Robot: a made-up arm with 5 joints. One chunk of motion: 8 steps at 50 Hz.
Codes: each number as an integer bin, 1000 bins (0 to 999) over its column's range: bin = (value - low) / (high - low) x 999, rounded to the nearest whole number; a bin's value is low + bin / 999 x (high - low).
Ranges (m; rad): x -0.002..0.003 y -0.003..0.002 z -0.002..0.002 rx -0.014..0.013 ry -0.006..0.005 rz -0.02..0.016
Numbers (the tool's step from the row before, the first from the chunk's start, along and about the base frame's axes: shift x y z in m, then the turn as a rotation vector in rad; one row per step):
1: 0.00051 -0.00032 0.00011 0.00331 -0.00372 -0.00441
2: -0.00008 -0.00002 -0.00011 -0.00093 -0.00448 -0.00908
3: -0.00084 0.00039 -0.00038 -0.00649 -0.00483 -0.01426
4: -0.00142 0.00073 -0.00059 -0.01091 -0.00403 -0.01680
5: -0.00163 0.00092 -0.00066 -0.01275 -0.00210 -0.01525
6: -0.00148 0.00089 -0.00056 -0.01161 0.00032 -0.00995
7: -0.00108 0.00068 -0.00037 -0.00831 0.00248 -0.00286
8: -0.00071 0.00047 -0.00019 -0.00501 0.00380 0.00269
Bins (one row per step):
1: 501 535 527 640 207 433
2: 384 595 472 484 138 303
3: 232 677 405 278 106 159
4: 116 745 352 114 179 89
5: 74 783 335 46 354 132
6: 104 777 360 88 574 279
7: 184 735 407 211 770 476
8: 258 693 452 333 890 630

